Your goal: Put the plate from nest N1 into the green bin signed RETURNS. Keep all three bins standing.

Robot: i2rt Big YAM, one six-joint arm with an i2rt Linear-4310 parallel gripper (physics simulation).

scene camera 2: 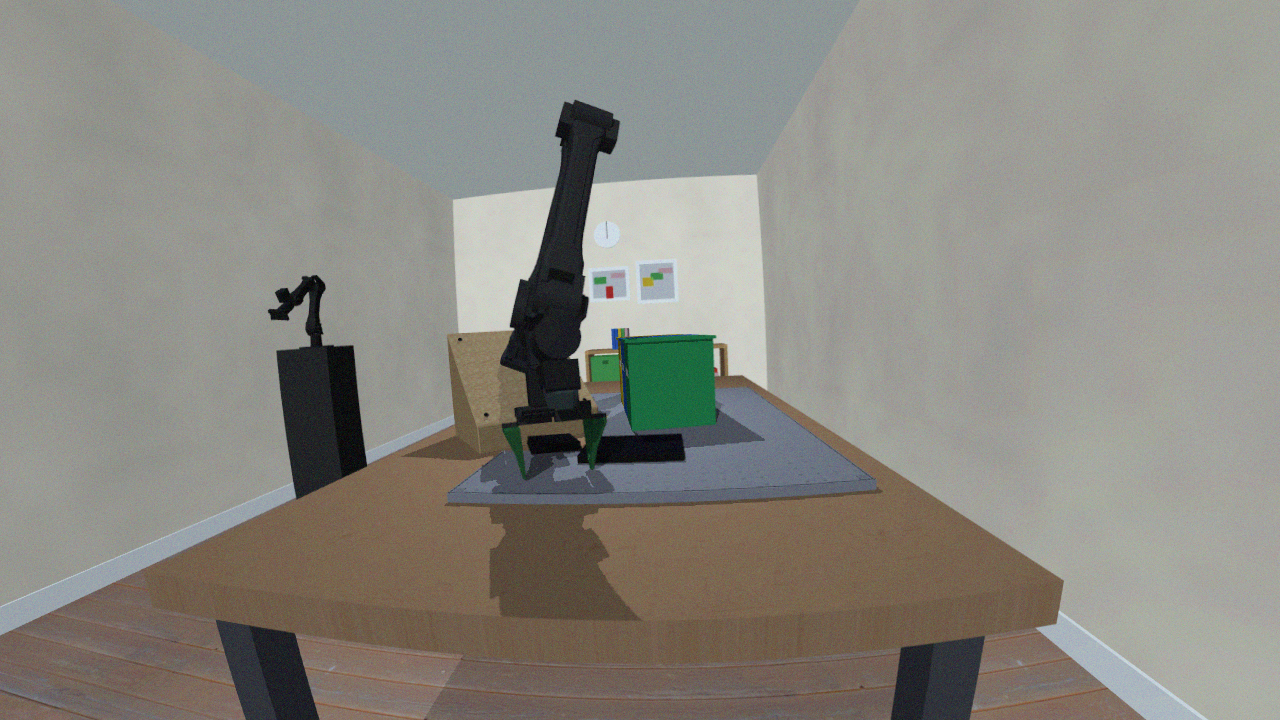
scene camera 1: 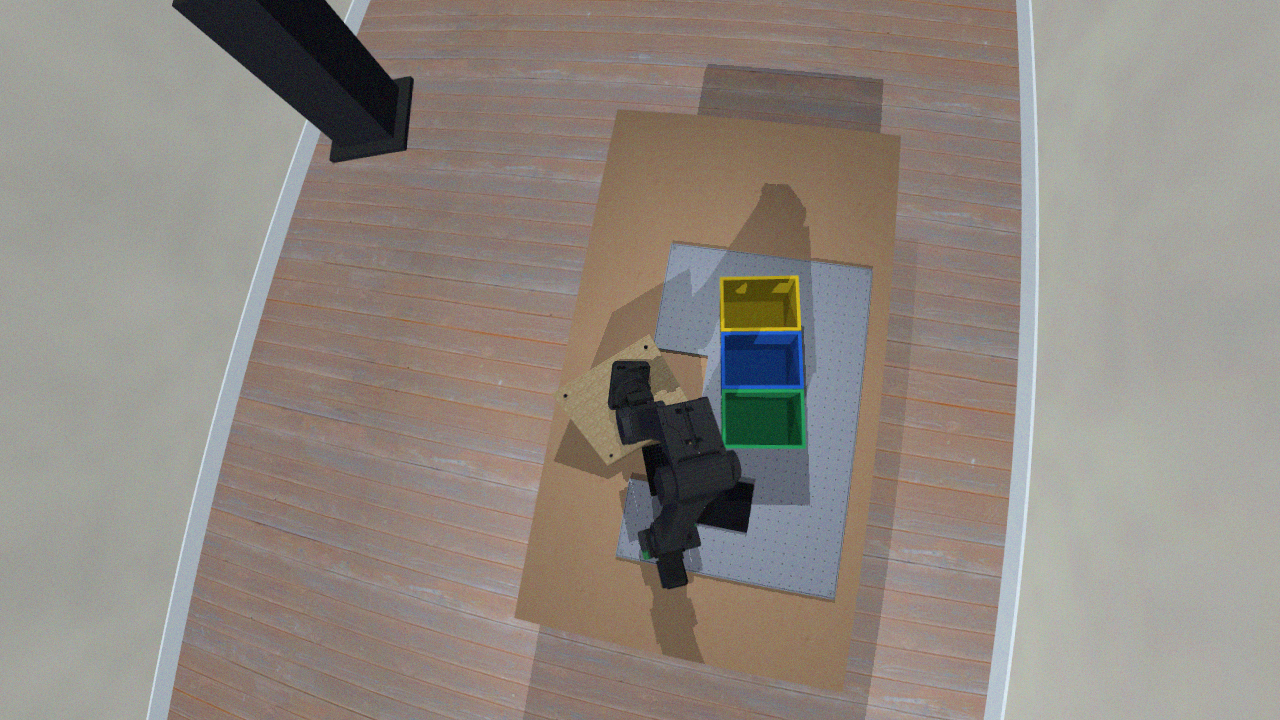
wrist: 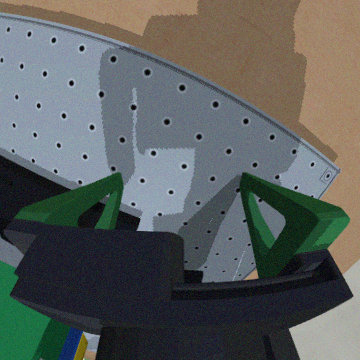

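A green bin [scene camera 2: 670,383] is visible, and it appears too in scene camera 1 [scene camera 1: 750,418]. Also present: a blue bin [scene camera 1: 761,359], a yellow bin [scene camera 1: 756,303] and a black plate [scene camera 2: 540,444]. A black nest [scene camera 2: 634,448] can be seen as well, and again in scene camera 1 [scene camera 1: 732,505]. The gripper [scene camera 2: 558,474] is visible, with a further view of it in the wrist view [wrist: 180,178].
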